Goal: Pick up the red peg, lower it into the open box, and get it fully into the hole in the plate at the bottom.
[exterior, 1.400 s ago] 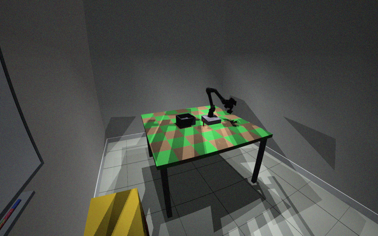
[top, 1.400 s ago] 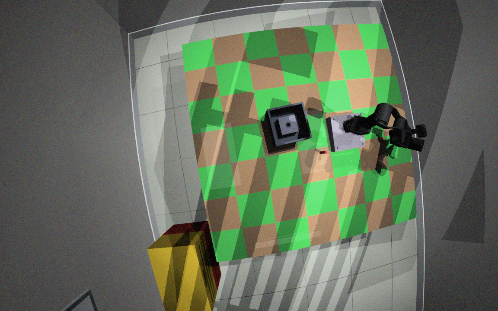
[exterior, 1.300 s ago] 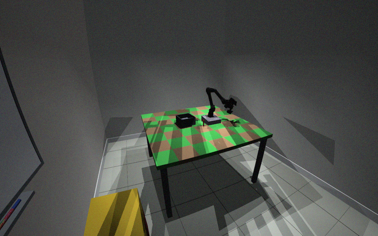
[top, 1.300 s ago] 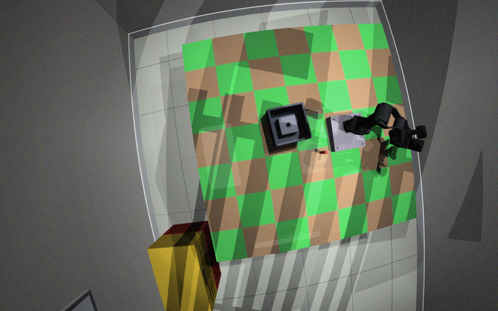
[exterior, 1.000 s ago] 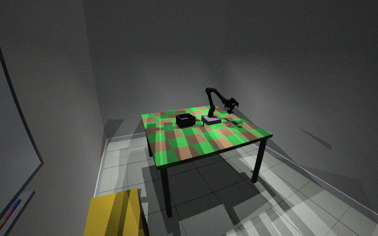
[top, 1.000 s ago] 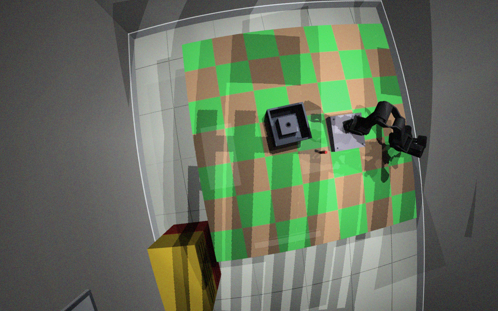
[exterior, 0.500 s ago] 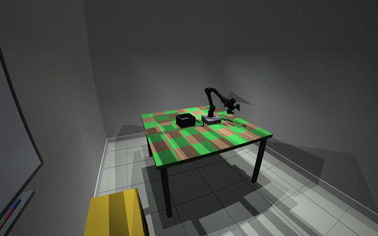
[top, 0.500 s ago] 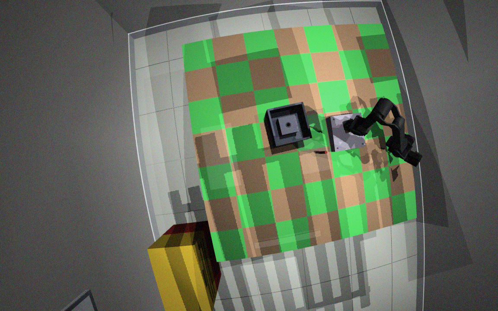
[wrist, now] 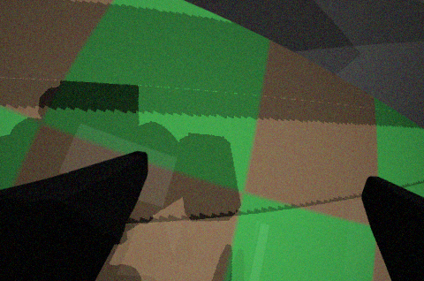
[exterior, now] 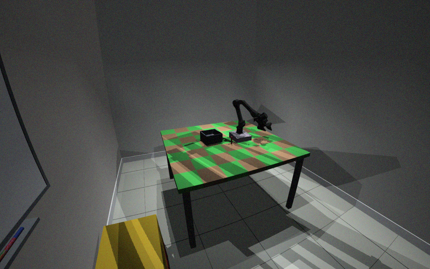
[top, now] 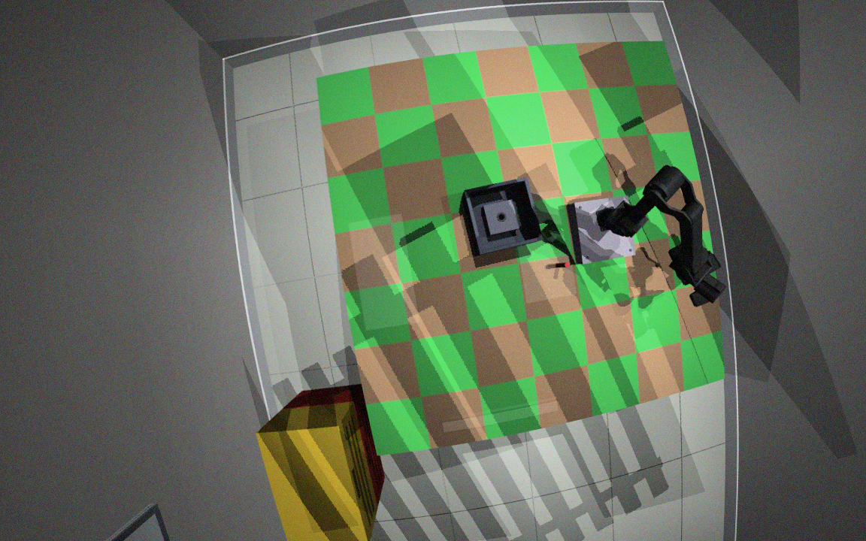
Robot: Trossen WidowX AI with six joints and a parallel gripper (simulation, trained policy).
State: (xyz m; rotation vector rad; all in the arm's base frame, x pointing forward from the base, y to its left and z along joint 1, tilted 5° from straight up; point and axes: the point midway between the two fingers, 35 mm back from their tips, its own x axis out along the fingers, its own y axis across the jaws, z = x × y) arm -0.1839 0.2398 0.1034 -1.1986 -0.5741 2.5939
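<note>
Now: gripper tip 390 mm short of the red peg, 170 mm to the left of it and 80 mm above it. From my gripper tip the other things lie so: grey plate: 530 mm ahead, 360 mm to the right, 80 mm below; dark box: 530 mm ahead, 360 mm to the right, 100 mm below.
</note>
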